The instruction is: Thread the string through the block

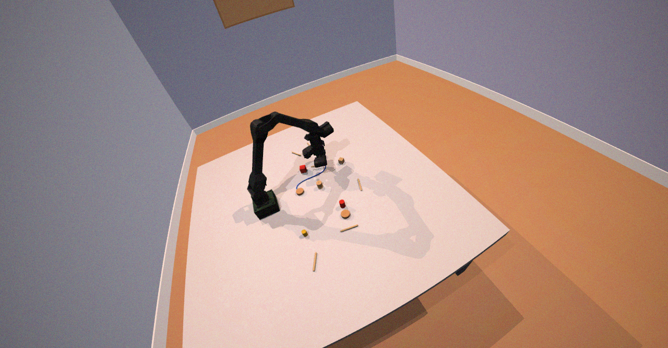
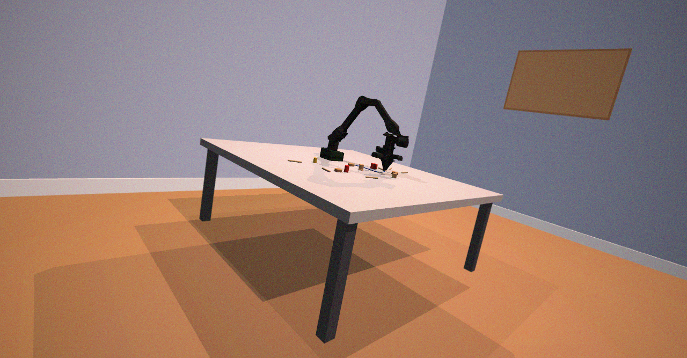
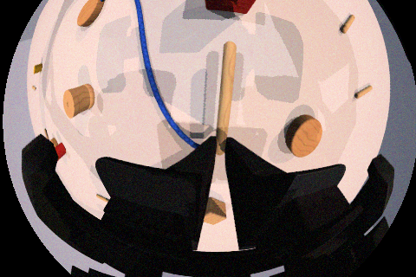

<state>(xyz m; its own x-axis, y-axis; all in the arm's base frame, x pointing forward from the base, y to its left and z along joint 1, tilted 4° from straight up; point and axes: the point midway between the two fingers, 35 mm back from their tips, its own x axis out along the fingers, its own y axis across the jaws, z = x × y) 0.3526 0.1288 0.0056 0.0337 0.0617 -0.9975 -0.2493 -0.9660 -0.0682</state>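
My gripper tip is now 110 mm past the red block and 30 mm to the right of it. The rest, counted from my gripper tip: small wooden block: 100 mm ahead, 20 mm to the right; wooden cylinder: 60 mm behind, 130 mm to the right; thin wooden stick: 10 mm behind.
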